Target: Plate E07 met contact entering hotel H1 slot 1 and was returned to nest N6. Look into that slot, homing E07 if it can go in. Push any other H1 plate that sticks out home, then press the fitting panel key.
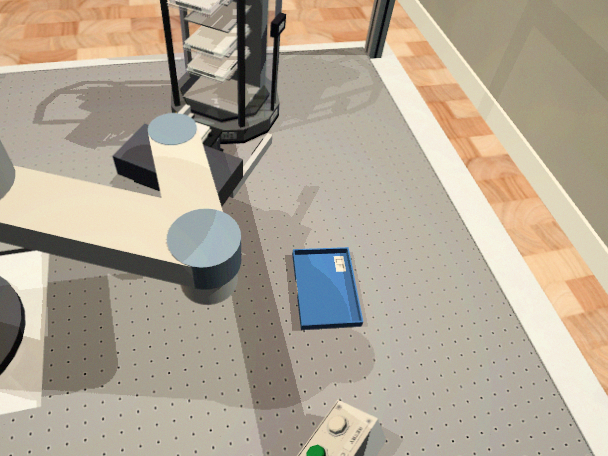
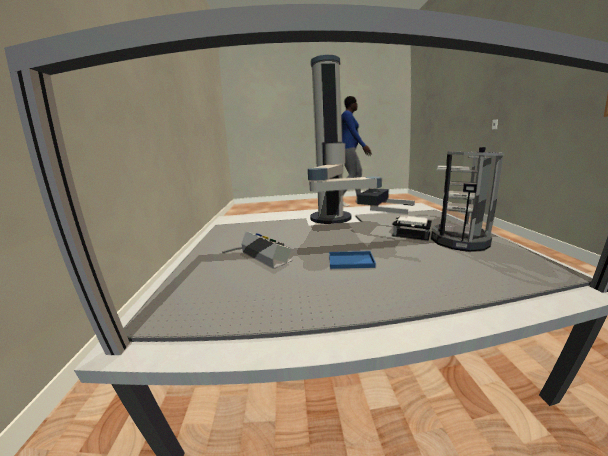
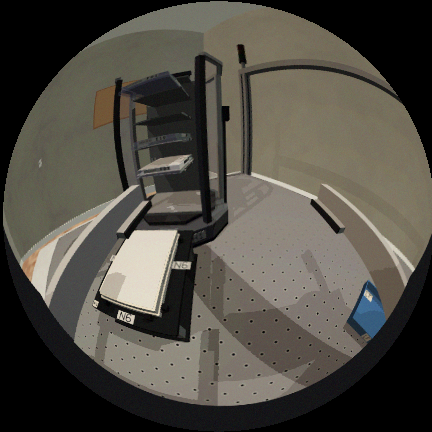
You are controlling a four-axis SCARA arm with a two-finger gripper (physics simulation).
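Where they show: gripper, fingertip midpoint: [image 1: 228,123] [image 2: 411,206] [image 3: 234,190]; arm's base, origin of the base link: [image 2: 330,218].
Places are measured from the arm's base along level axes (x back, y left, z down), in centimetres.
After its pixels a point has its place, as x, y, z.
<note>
My gripper [image 1: 229,123] @(-50.8, 24.6, -16.9) [image 2: 410,207] @(-50.8, 24.6, -16.9) [image 3: 234,190] @(-50.8, 24.6, -16.9) is open and empty, with its fingers wide apart above and beyond nest N6 [image 2: 411,228] [image 3: 181,320]. A cream-topped plate [image 2: 414,220] @(-43.6, 30.6, -8.7) [image 3: 142,270] @(-41.5, 29.0, -8.7) lies on that nest; its name is not readable. The hotel [image 1: 241,65] @(-55.4, 36.5, -20.8) [image 2: 446,195] @(-56.0, 36.9, -22.1) [image 3: 201,140] @(-55.0, 36.5, -20.4) stands in front of the fingers. It holds a lower plate [image 1: 212,65] @(-50.5, 43.1, -16.8) [image 2: 460,206] [image 3: 165,165] @(-50.3, 40.9, -16.7), a plate above it [image 1: 210,41] @(-50.4, 43.4, -22.1) [image 2: 459,194] [image 3: 162,141] @(-49.9, 39.9, -21.0), and a top plate [image 2: 452,168] [image 3: 155,84] that sticks out past the front post. The key panel [image 1: 357,430] @(-58.9, -30.4, -9.0) [image 2: 265,250] @(-59.0, -34.4, -6.5) shows a white key [image 1: 337,425] @(-56.6, -29.0, -8.4) and a green key [image 1: 316,450] @(-53.0, -31.4, -8.2).
A blue tray [image 1: 325,300] @(-62.4, -6.4, -1.5) [image 2: 352,260] @(-62.7, -3.5, -1.5) [image 3: 367,315] @(-62.6, -1.5, -1.5) lies between the panel and the hotel. A small display [image 1: 278,25] @(-63.0, 39.4, -27.1) [image 2: 469,188] @(-64.0, 40.6, -26.0) stands on a thin post beside the hotel. A person [image 2: 352,130] is behind the arm's column [image 2: 327,110] @(-7.7, -1.4, -61.0).
</note>
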